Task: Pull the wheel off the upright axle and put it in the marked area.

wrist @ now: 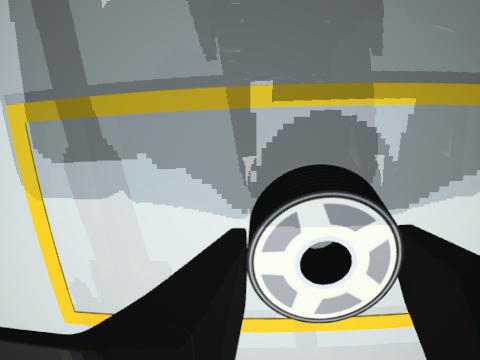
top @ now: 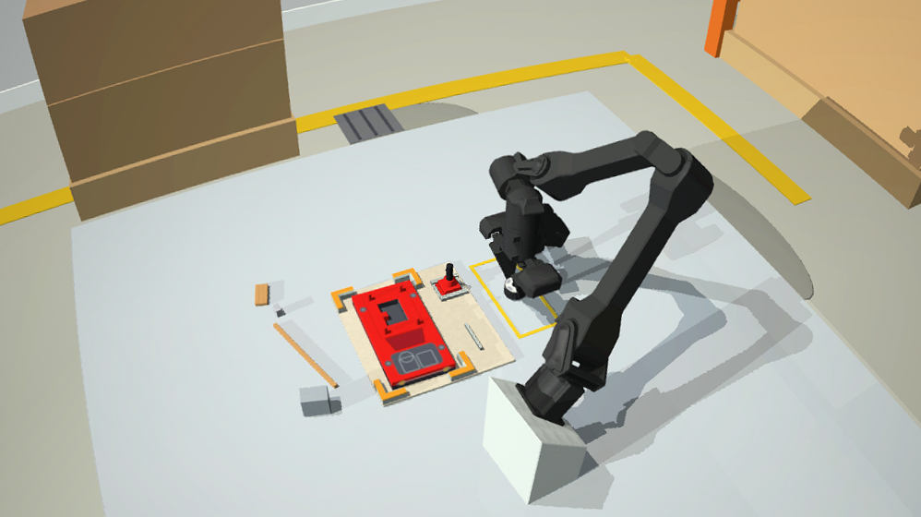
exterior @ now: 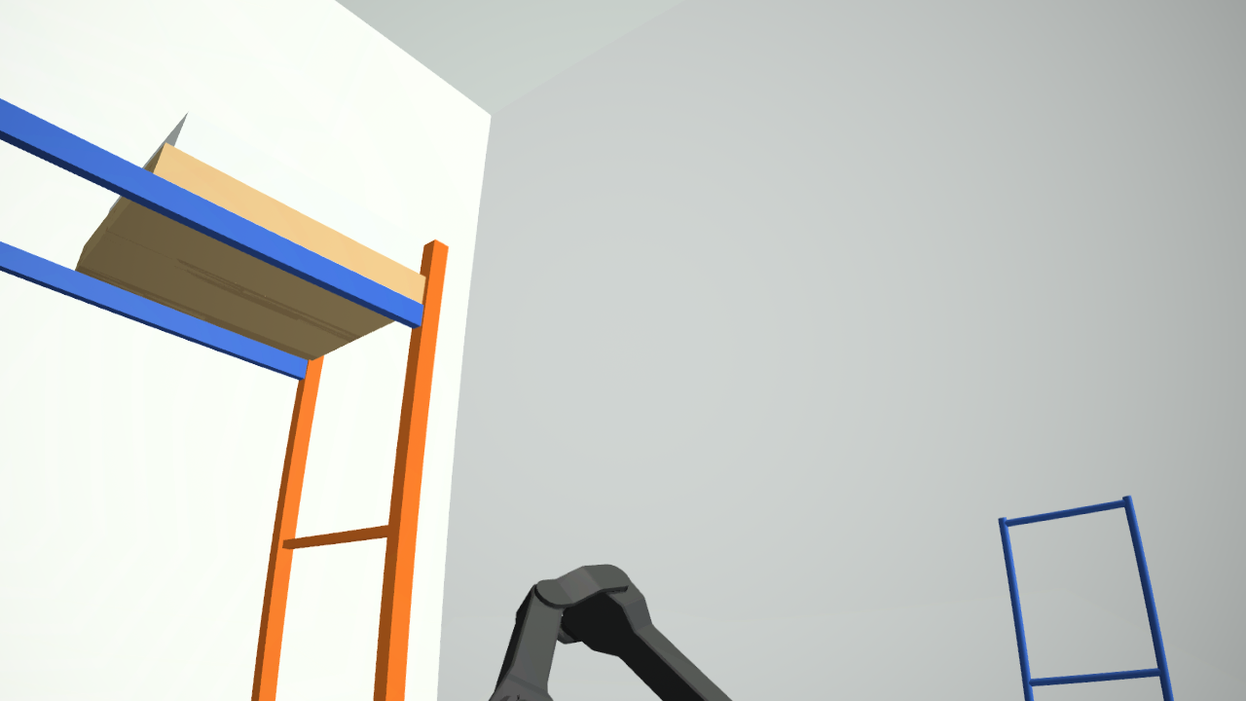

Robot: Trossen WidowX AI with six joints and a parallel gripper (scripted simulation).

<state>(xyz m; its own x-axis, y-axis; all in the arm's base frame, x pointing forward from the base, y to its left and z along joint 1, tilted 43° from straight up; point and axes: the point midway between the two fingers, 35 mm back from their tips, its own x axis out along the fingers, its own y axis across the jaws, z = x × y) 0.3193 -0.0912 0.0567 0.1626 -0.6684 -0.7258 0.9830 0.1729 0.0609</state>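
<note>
My gripper tip is right at the wheel. Round my gripper tip: upright axle: 4 cm ahead, 11 cm to the left, 2 cm above; then grey block: 13 cm behind, 39 cm to the left, 1 cm above; then thin wooden stick: 2 cm behind, 38 cm to the left, 1 cm below.
</note>
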